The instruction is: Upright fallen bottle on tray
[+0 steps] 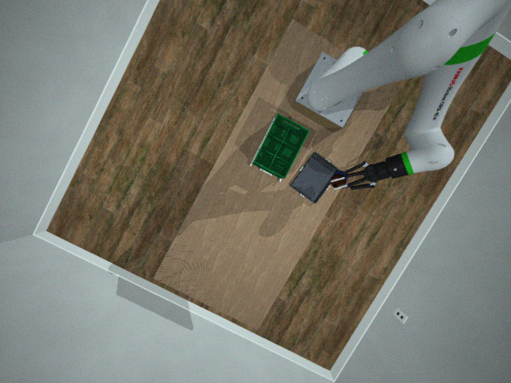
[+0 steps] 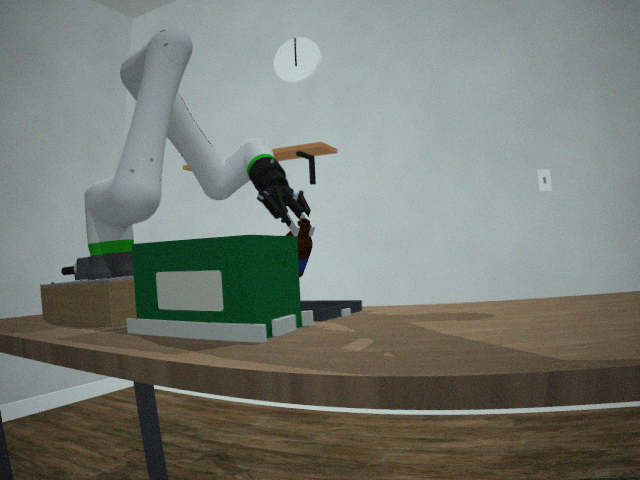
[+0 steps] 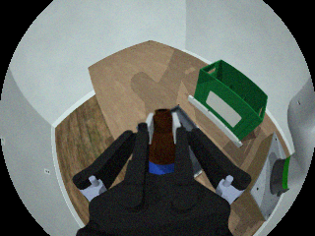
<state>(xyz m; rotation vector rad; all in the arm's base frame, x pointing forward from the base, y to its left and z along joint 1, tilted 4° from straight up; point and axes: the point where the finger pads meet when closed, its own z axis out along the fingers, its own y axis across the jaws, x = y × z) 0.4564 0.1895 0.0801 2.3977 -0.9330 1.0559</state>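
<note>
Right now my hand is 10 mm past the bottle, 10 mm to the right of it and 50 mm above it. The rest, counted from my hand: green crate 70 mm behind, 330 mm to the right, 130 mm below; then tray 60 mm to the right, 200 mm below.
</note>
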